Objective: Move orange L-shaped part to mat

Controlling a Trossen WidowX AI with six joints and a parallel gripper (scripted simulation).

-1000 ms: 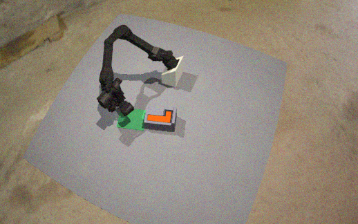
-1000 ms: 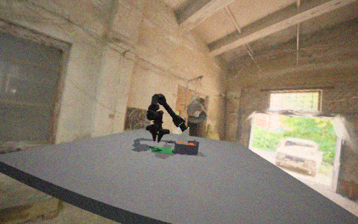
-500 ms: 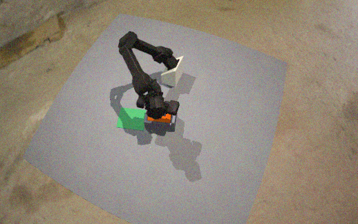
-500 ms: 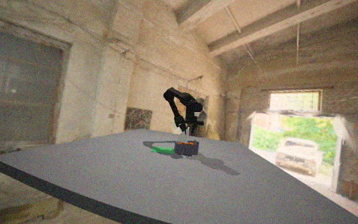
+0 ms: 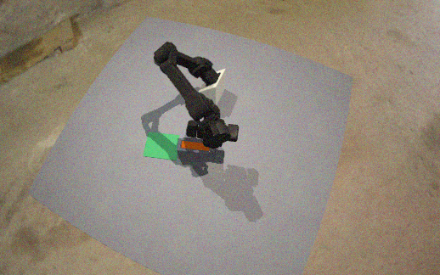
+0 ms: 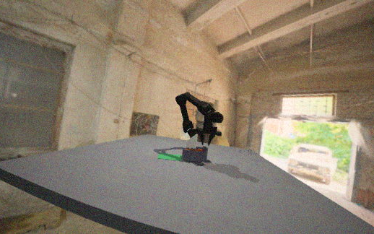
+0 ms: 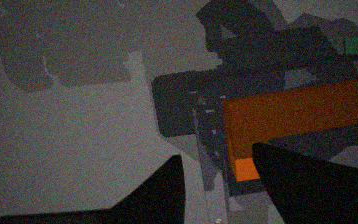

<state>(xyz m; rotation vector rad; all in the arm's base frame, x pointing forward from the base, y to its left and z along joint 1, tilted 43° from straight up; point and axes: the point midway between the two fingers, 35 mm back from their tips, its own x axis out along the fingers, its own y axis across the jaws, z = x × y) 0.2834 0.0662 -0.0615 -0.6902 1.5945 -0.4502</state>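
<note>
The orange l-shaped part lies 60 mm to the right of my gripper tip and 50 mm below it. Also, from my gripper tip: green mat (30 mm ahead, 220 mm to the right, 110 mm below).
</note>
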